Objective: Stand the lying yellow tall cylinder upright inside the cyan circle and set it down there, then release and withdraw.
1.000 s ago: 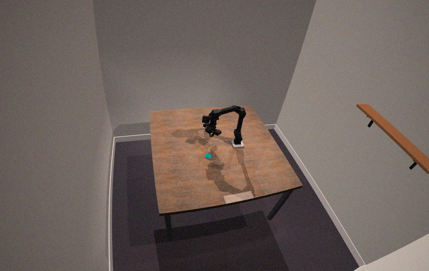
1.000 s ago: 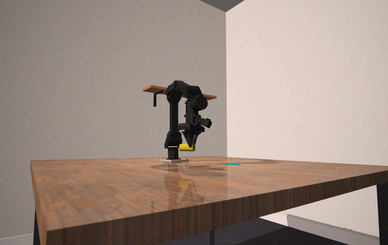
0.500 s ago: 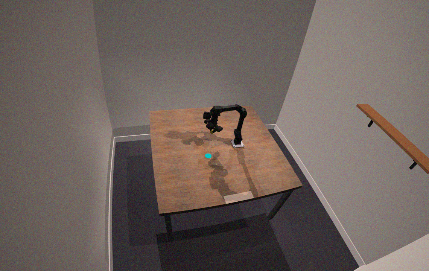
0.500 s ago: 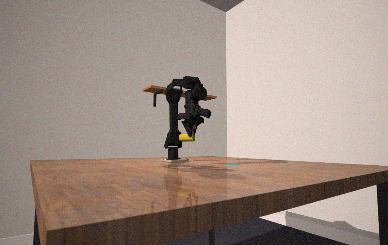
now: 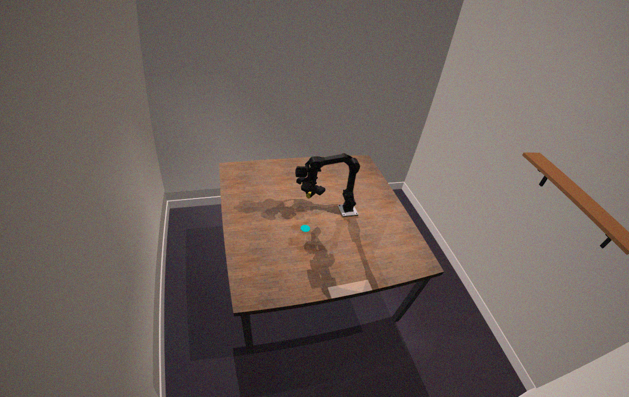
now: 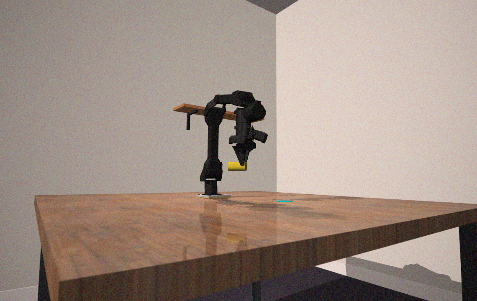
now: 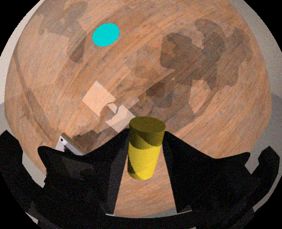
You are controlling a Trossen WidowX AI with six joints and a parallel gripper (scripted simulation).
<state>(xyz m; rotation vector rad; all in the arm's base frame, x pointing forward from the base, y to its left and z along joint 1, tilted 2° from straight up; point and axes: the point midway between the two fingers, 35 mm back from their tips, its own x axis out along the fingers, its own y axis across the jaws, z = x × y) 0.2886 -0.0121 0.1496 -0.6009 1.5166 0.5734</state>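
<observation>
My gripper tip is 16 cm to the right of the cyan circle, 13 cm above it and 4 cm short of it. Round my gripper tip: yellow tall cylinder 2 cm to the right, 2 cm behind.
</observation>
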